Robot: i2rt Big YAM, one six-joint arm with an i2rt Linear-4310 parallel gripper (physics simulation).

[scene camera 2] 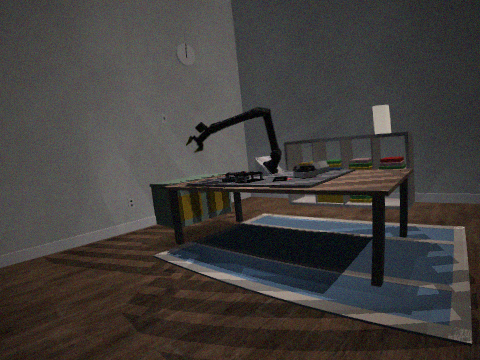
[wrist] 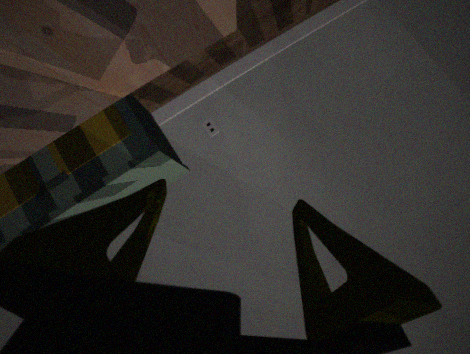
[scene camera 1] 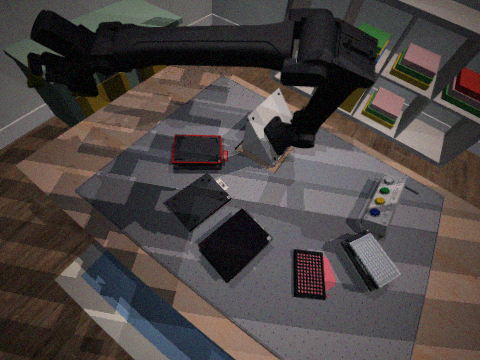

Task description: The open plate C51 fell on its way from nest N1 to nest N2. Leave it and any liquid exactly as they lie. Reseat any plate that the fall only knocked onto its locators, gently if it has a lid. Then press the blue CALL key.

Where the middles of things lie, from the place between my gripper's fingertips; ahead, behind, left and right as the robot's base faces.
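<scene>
Red-framed dark plate [scene camera 1: 195, 149]: far to the left of my hand, a good way behind it, a good way below it. Red-welled plate [scene camera 1: 309, 282]: well below my hand, far to the left of it, a bit behind it. By their middles, of the things named here, nearest to my hand: the red-framed dark plate.
</scene>
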